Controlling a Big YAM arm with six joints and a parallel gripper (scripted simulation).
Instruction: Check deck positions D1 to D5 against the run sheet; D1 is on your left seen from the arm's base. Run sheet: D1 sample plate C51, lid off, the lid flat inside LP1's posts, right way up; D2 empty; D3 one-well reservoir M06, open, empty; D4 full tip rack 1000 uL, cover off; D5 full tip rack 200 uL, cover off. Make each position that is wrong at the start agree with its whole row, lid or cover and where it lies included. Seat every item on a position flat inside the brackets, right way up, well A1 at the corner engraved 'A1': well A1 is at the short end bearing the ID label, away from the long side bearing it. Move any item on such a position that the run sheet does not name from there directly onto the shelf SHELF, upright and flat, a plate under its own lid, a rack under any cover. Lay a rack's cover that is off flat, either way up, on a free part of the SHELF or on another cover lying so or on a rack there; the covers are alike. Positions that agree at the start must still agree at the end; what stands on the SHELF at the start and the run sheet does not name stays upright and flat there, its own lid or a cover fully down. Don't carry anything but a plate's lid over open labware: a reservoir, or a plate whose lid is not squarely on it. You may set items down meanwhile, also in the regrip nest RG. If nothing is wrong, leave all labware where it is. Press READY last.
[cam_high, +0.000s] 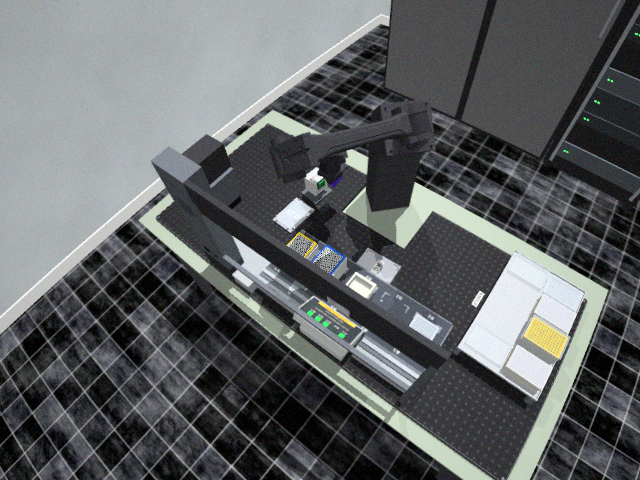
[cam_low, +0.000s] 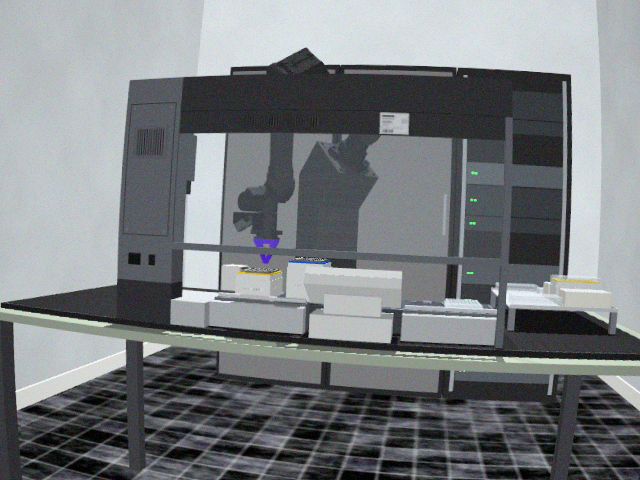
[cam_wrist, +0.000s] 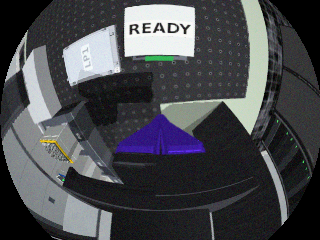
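The ready button box is 20 mm ahead of my hand, 70 mm to the right of it and 60 mm below it. Also, from my hand: blue-rimmed tip rack: 230 mm ahead, 290 mm to the left; then clear plate lid: 170 mm ahead, 50 mm to the right, 110 mm below; then yellow-rimmed tip rack: 270 mm ahead, 170 mm to the left, 30 mm below.
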